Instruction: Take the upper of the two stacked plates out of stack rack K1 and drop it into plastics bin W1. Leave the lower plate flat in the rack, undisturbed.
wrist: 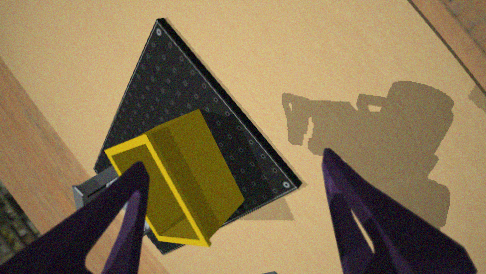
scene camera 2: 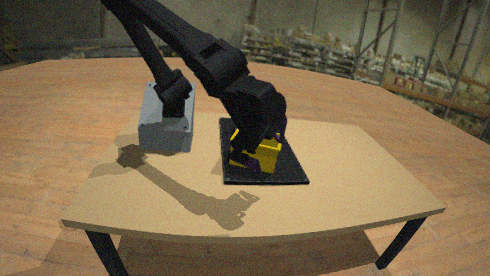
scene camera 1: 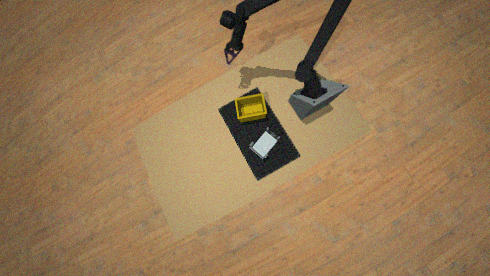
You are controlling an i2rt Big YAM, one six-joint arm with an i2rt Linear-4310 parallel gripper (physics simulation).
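Places are measured from the arm's base along level axes (x right, y ahead, z up), in centimetres.
Pixels of known places: gripper, between the fingertips: (wrist: 232, 162) (scene camera 2: 270, 158) (scene camera 1: 231, 61); arm's base, origin of its link: (scene camera 2: 174, 103) (scene camera 1: 313, 93).
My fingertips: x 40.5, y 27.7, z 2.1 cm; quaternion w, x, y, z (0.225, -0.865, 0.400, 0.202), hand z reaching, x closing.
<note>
Ahead of a thing's pixels: the offset from my fingertips to its top centre. "spot": to the spot under its first point. Level surfaces: height alone.
Stack rack K1 @[spot: dz -9.2, dx -46.6, dy +14.5 cm] (scene camera 1: 252, 145) stands on the black board, and a pale flat plate @[dz -12.7, dx -49.1, dy +8.0 cm] (scene camera 1: 265, 144) lies in it. Whether a second plate lies under it cannot be told. In the wrist view part of the grey rack @[dz -6.0, dx -48.9, dy +7.4 cm] (wrist: 96, 184) shows behind the bin and the left finger; in scene camera 2 the rack is hidden. The yellow bin W1 @[dz -8.0, dx -26.5, dy +3.6 cm] (scene camera 1: 251, 108) (scene camera 2: 269, 163) (wrist: 200, 165) is upright and open-topped beside the rack; its inside looks empty in scene camera 1. My gripper (scene camera 1: 229, 62) (scene camera 2: 267, 150) (wrist: 232, 162) is wide open, high above the table and away from the rack.
The black perforated board (scene camera 1: 275, 161) (scene camera 2: 290, 173) (wrist: 159, 75) lies under the rack and bin on the tan table @[dz -19.2 cm] (scene camera 1: 185, 160) (scene camera 2: 350, 185) (wrist: 300, 50). The grey arm base (scene camera 1: 302, 106) (scene camera 2: 165, 138) stands near the board. The arm's shadow falls on the table.
</note>
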